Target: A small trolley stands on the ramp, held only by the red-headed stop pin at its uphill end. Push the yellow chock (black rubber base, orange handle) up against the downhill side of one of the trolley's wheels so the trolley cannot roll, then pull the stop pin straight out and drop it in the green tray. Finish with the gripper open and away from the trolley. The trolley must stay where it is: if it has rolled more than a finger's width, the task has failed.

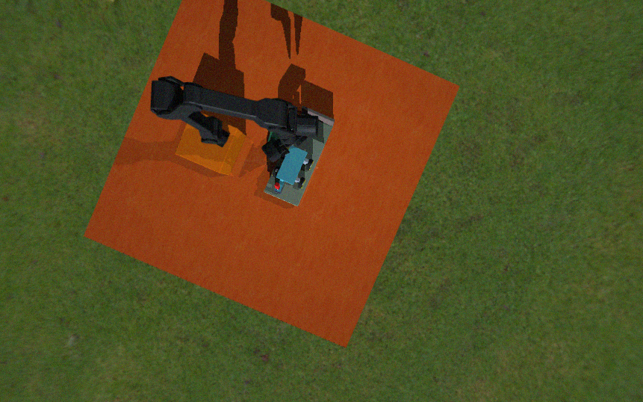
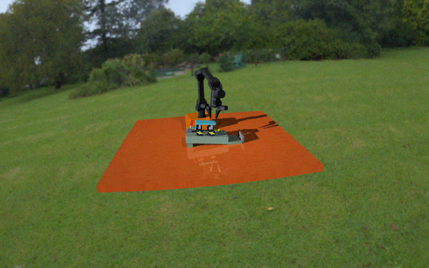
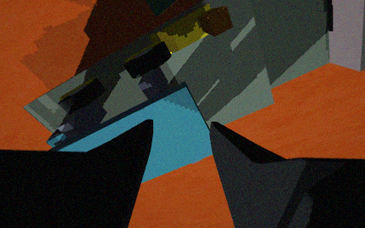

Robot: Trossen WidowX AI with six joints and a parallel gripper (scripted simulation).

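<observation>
Now: gripper tip 160 mm to the left of the stop pin, 40 mm above it and 10 mm short of it. The rest, counted from my gripper tip: yellow chock: 80 mm below, 40 mm behind, 20 mm to the left; then blue trolley: 60 mm to the right, 60 mm below, 20 mm ahead; then grey ramp: 120 mm below, 50 mm to the right, 20 mm ahead.
</observation>
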